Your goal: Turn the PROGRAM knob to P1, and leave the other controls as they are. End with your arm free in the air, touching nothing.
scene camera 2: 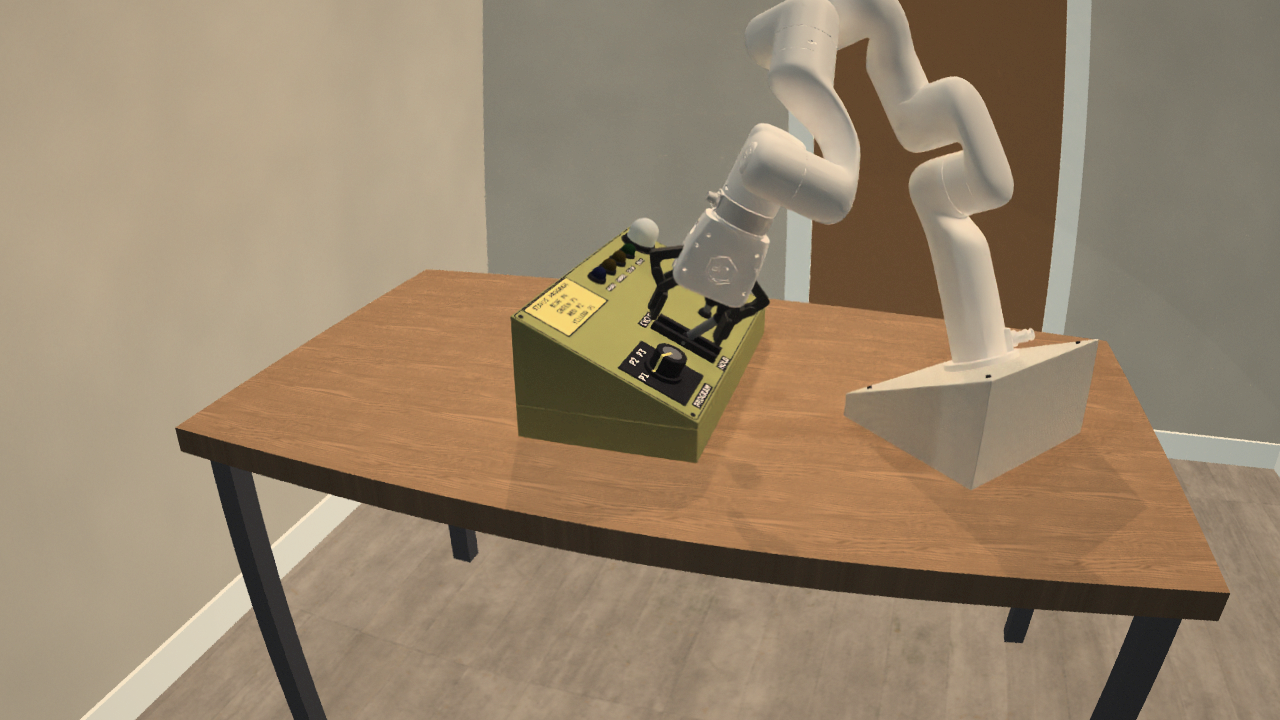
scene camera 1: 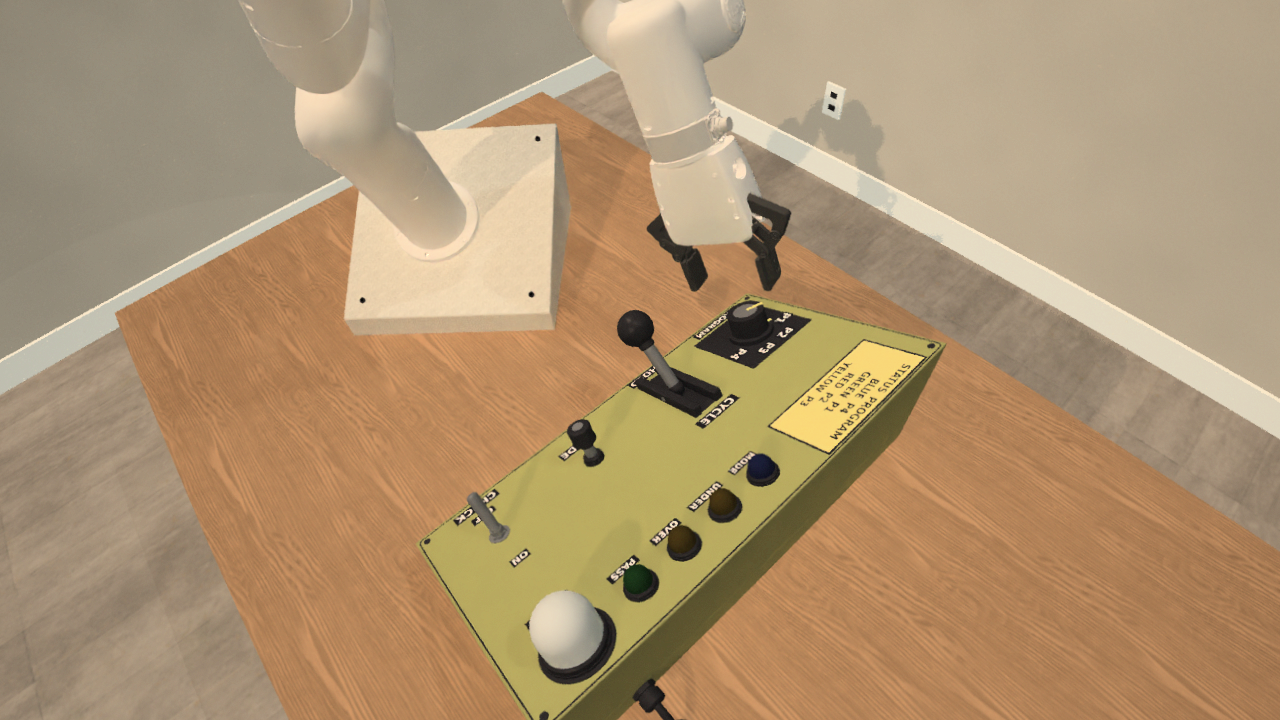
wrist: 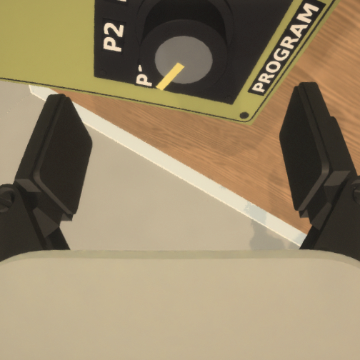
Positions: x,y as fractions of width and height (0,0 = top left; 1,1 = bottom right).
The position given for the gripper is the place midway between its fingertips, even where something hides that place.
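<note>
Scene camera 1 shows a black-capped switch (scene camera 1: 0.45,0.60), a black ball cycle lever (scene camera 1: 0.50,0.46) and the gripper (scene camera 1: 0.57,0.40). In scene camera 2 the gripper (scene camera 2: 0.53,0.46) appears again, and the wrist view likewise shows the gripper (wrist: 0.50,0.31).
</note>
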